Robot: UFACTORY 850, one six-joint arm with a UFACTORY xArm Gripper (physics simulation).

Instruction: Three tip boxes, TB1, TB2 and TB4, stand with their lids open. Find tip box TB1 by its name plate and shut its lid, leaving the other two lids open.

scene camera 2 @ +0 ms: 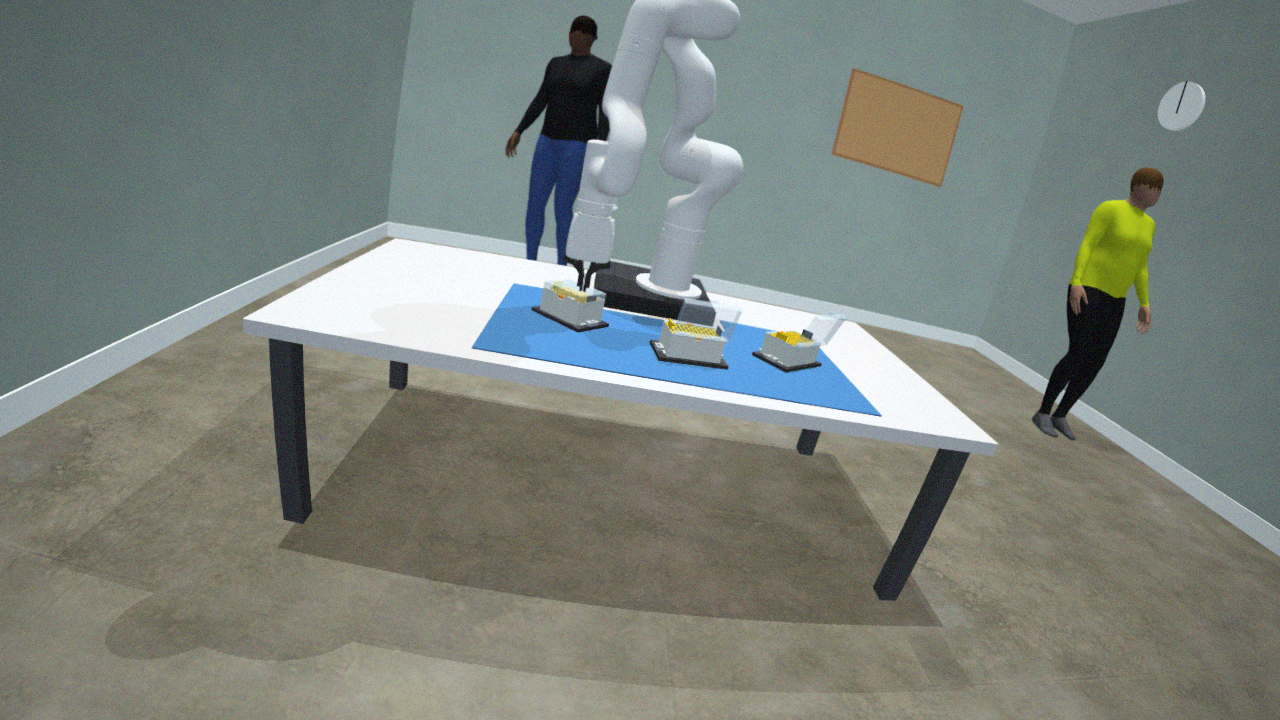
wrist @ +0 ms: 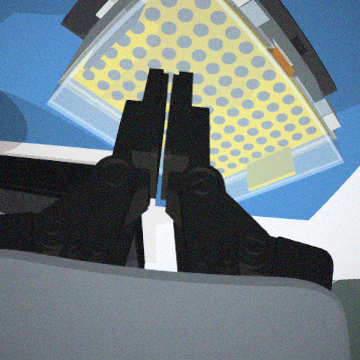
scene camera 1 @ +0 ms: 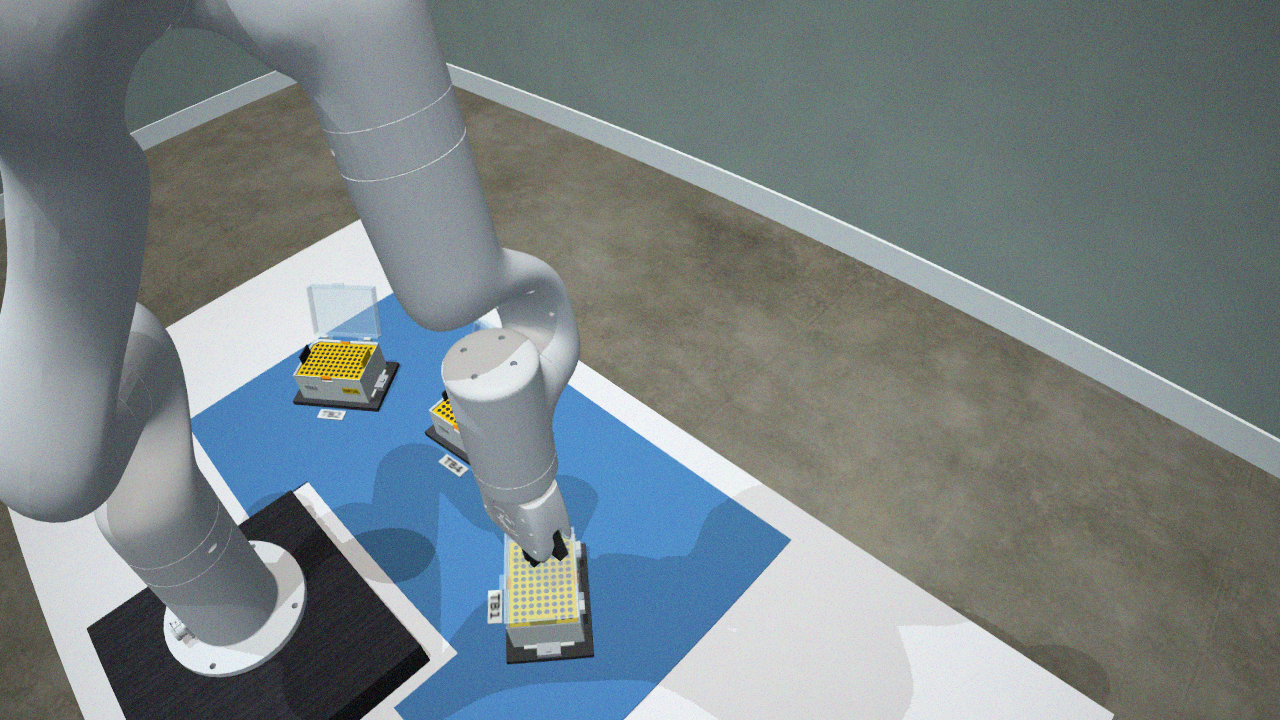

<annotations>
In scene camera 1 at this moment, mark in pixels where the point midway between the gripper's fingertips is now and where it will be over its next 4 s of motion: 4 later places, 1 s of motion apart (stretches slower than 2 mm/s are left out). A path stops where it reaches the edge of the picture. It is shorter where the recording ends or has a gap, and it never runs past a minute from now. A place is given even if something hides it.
My gripper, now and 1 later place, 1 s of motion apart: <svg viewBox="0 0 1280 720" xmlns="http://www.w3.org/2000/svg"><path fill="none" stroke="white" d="M539 555L520 484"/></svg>
</annotations>
